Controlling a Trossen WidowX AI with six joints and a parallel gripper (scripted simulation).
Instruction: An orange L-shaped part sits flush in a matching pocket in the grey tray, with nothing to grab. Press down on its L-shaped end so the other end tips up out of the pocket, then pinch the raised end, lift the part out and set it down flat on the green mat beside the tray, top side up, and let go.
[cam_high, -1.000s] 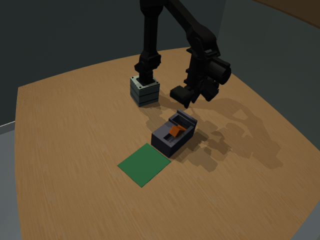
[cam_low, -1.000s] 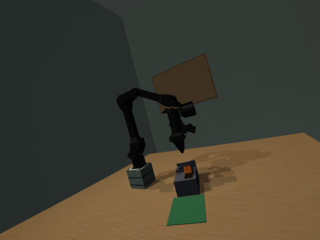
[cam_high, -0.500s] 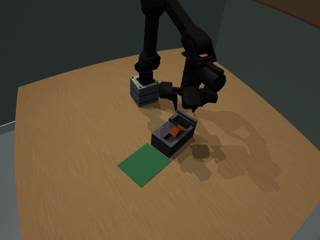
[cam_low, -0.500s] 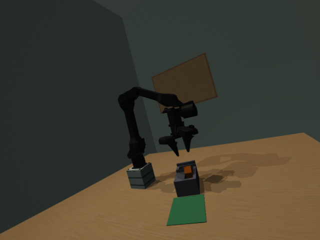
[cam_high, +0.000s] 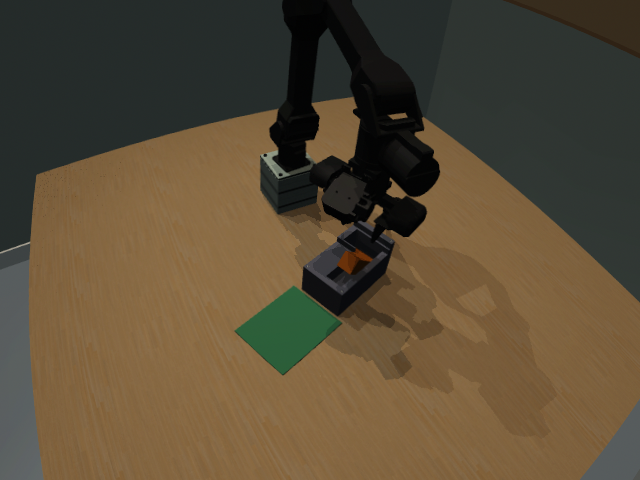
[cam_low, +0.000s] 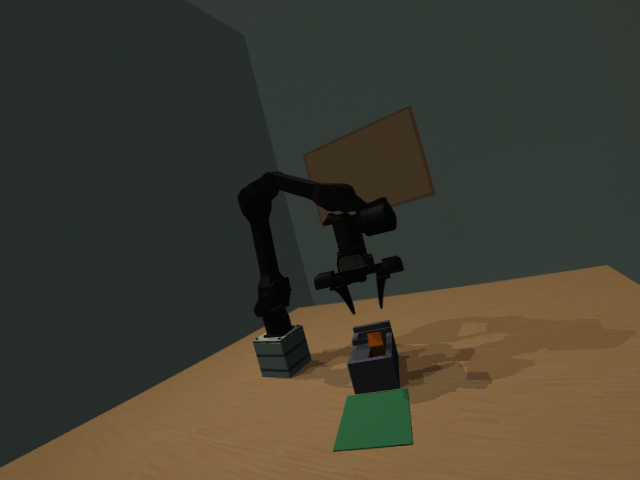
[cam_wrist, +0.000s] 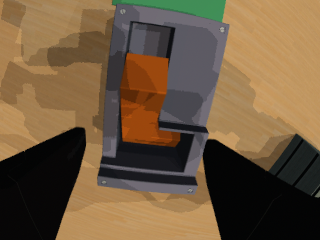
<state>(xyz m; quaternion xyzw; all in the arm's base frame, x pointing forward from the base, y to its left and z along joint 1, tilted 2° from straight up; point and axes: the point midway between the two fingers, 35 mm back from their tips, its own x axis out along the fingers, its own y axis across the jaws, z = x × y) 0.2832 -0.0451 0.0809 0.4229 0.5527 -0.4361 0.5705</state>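
Right now my gripper tip is 2 cm past the orange L-shaped part, 3 cm to the right of it and 10 cm above it. Round my gripper tip: green mat (2 cm ahead, 15 cm to the right, 16 cm below).
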